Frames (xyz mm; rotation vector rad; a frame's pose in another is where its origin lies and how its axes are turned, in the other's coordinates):
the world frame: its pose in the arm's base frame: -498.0 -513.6 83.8 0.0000 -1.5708 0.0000
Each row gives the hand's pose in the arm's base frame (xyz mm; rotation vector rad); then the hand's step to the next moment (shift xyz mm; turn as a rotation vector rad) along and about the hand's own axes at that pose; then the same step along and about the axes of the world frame.
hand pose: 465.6 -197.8 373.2 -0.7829 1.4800 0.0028
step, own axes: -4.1 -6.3 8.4 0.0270 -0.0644 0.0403
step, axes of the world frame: 5.7 1.0 -9.7 0.0019 -0.0423 -0.0686
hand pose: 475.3 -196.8 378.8 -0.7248 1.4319 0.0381
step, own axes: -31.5 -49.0 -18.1 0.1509 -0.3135 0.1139
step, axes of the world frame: 50.1 -34.8 -0.1 -0.0055 -0.2526 -0.2649
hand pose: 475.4 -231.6 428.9 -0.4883 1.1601 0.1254
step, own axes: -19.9 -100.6 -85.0 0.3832 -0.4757 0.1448
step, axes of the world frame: 22.4 -123.1 45.7 -0.1559 -0.4190 -0.4407
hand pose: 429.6 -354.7 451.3 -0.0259 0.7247 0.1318
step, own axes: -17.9 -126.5 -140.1 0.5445 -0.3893 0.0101
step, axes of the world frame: -95.8 -137.1 89.3 -0.3617 -0.3247 -0.4603
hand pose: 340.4 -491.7 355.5 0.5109 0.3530 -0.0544
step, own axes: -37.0 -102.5 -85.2 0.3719 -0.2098 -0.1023
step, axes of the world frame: -104.7 -49.2 75.9 -0.3096 -0.1196 -0.2875
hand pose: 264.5 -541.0 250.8 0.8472 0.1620 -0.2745
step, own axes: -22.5 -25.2 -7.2 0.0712 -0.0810 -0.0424
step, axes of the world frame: -17.1 -6.5 29.3 -0.1034 -0.0313 -0.0419
